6 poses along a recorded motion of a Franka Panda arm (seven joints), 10 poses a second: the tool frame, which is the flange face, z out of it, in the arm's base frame.
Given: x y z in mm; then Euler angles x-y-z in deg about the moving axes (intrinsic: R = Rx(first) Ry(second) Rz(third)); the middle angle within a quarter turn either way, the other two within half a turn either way.
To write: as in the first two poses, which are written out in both.
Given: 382 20 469 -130.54 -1.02 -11.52
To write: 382 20 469 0.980 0.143 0.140 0.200 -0.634 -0.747
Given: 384 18 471 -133.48 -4.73 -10.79
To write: 384 18 471 0.979 0.188 0.080 0.187 -0.665 -0.723
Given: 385 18 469 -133.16 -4.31 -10.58
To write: 385 18 469 0.980 0.179 0.083 0.183 -0.662 -0.726
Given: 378 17 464 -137.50 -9.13 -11.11
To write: 378 17 464 0.969 0.247 0.015 0.190 -0.703 -0.685
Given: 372 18 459 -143.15 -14.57 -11.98
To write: 372 18 459 0.947 0.314 -0.072 0.201 -0.751 -0.628
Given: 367 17 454 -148.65 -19.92 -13.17
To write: 367 17 454 0.915 0.367 -0.165 0.214 -0.791 -0.573
